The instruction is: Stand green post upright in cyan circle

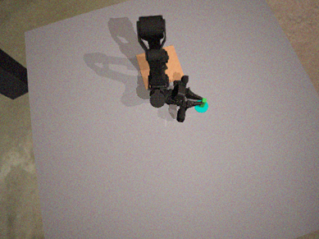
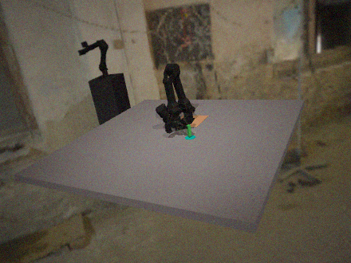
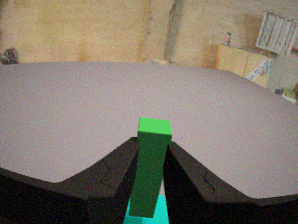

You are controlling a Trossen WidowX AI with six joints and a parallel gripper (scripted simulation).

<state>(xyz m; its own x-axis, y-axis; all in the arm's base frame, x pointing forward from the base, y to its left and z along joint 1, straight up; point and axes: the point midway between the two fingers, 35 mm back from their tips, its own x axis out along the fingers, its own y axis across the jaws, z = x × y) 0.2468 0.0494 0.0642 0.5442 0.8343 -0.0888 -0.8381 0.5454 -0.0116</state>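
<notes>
Right now my gripper tip is 20 mm above the green post. Also, from my gripper tip: cyan circle (60 mm below).
</notes>
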